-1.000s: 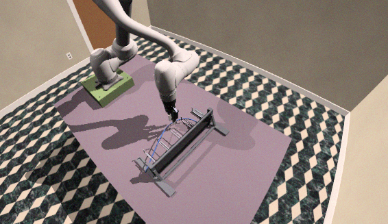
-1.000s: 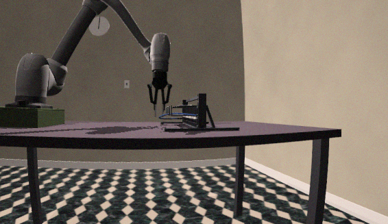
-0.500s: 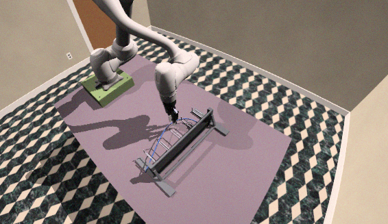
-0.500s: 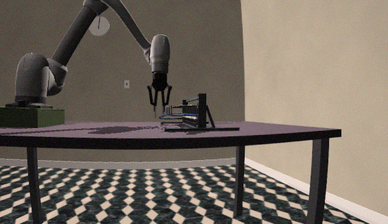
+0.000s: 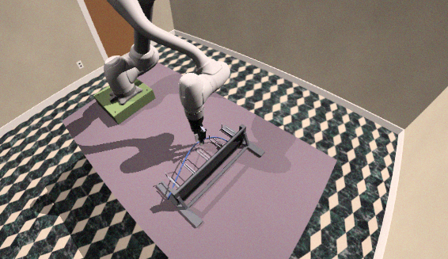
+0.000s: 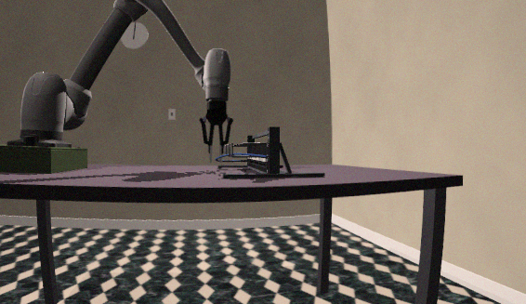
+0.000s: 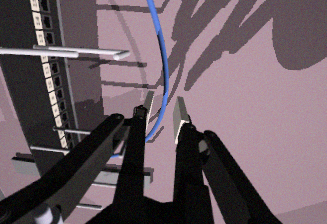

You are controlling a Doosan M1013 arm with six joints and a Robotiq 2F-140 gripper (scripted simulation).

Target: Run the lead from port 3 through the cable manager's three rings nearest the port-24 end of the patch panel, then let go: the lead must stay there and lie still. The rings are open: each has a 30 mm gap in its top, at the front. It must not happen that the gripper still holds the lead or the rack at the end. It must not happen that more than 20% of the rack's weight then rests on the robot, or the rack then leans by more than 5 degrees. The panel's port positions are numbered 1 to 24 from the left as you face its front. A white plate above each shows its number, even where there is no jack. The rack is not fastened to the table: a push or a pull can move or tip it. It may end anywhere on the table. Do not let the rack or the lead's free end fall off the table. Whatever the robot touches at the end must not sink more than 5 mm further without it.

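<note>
Now: hand 15 cm short of the rack, 8 cm to the left of it and 1 cm below it.
</note>
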